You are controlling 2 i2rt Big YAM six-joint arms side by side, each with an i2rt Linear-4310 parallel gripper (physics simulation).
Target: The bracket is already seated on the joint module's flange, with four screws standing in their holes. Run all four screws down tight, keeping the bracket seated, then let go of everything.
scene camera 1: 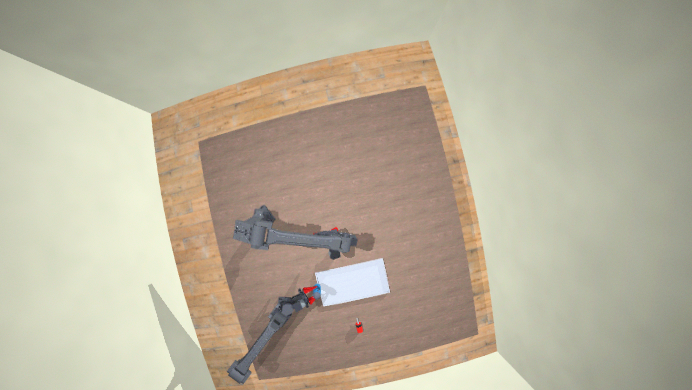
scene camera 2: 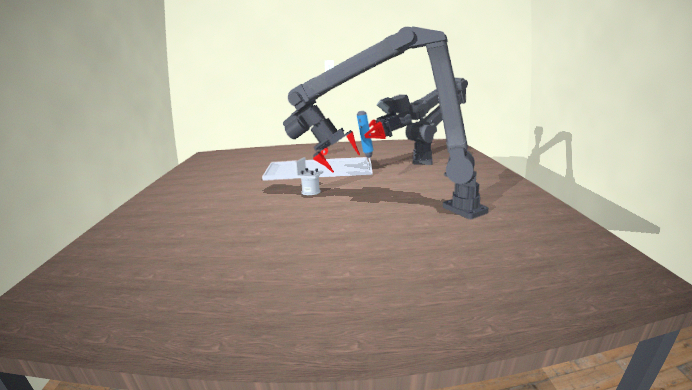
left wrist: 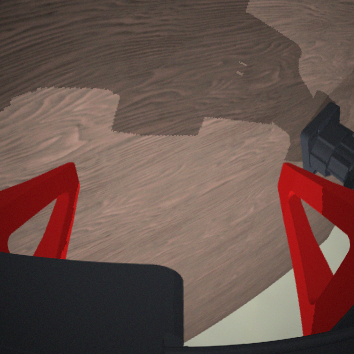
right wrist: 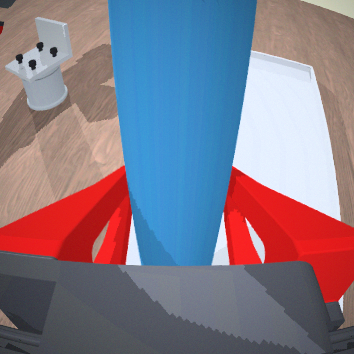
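Pixels of known places: left gripper, fingertip midpoint: [scene camera 1: 320, 234] [scene camera 2: 346, 163] [left wrist: 178, 173]; right gripper, fingertip midpoint: [scene camera 1: 318, 289] [scene camera 2: 363, 135] [right wrist: 177, 176]; left arm's base, link origin: [scene camera 1: 265, 216] [scene camera 2: 465, 209] [left wrist: 317, 138]; right arm's base, link origin: [scene camera 2: 422, 161].
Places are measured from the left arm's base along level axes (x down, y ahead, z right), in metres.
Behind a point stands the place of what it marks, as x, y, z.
The light grey joint module [scene camera 2: 310, 185] @(-0.032, 0.313, 0.384) [right wrist: 45, 91] @(-0.027, 0.274, 0.417) stands upright on the table. The L-shaped bracket [scene camera 2: 301, 166] @(-0.087, 0.321, 0.432) [right wrist: 53, 36] @(-0.088, 0.315, 0.436) sits on its top, with several black-headed screws [scene camera 2: 312, 172] @(-0.075, 0.305, 0.380) [right wrist: 40, 46] @(-0.073, 0.323, 0.414) whose heads stand above the bracket's plate. In scene camera 1 the module does not show. My right gripper [scene camera 2: 367, 134] @(-0.143, 0.020, 0.529) [right wrist: 177, 176] @(-0.143, 0.020, 0.529) is shut on a blue screwdriver [scene camera 1: 318, 288] @(-0.158, 0.030, 0.519) [scene camera 2: 364, 125] @(-0.185, 0.025, 0.509) [right wrist: 182, 90] @(-0.205, 0.001, 0.523), held nearly upright, slightly tilted, by the white tray's end. Its tip is hidden in the right wrist view. My left gripper [scene camera 2: 346, 163] @(-0.108, 0.223, 0.301) [left wrist: 178, 173] @(-0.108, 0.223, 0.301) is open and empty, above and beside the module.
The white tray [scene camera 1: 355, 282] @(-0.004, 0.175, 0.667) [scene camera 2: 280, 170] @(-0.004, 0.297, 0.733) [right wrist: 285, 125] @(-0.004, 0.172, 0.722) lies beyond the module in scene camera 2. A small red and black tool [scene camera 1: 359, 327] @(-0.034, 0.013, 0.906) with a metal tip lies below the tray in scene camera 1. The left arm [scene camera 1: 300, 239] @(-0.440, 0.214, 0.248) [scene camera 2: 360, 62] @(-0.418, 0.212, 0.218) reaches over the table [scene camera 2: 300, 280] @(0.000, 0.546, -0.081).
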